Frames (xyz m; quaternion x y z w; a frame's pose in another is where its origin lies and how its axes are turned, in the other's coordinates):
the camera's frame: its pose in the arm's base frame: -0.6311 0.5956 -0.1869 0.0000 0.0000 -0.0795 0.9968
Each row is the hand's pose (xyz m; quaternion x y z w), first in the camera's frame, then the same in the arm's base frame.
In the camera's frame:
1: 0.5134 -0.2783 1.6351 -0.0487 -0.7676 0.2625 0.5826
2: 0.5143 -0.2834 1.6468 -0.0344 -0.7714 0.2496 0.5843
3: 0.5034 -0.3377 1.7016 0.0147 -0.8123 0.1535 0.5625
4: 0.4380 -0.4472 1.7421 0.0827 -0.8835 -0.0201 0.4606
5: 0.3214 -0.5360 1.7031 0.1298 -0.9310 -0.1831 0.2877
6: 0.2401 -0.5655 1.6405 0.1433 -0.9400 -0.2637 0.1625
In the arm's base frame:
1: -0.1683 0.2394 1.4482 -0.1096 -0.7613 0.2154 0.6017
2: -0.1682 0.2343 1.4599 -0.0956 -0.7662 0.2024 0.6023
3: -0.1876 0.1824 1.5147 -0.0499 -0.8109 0.1083 0.5729
4: -0.2695 0.0846 1.5552 0.0122 -0.8873 -0.0567 0.4576
5: -0.3987 0.0154 1.5162 0.0554 -0.9384 -0.2054 0.2722
6: -0.4837 -0.0008 1.4536 0.0681 -0.9484 -0.2758 0.1410

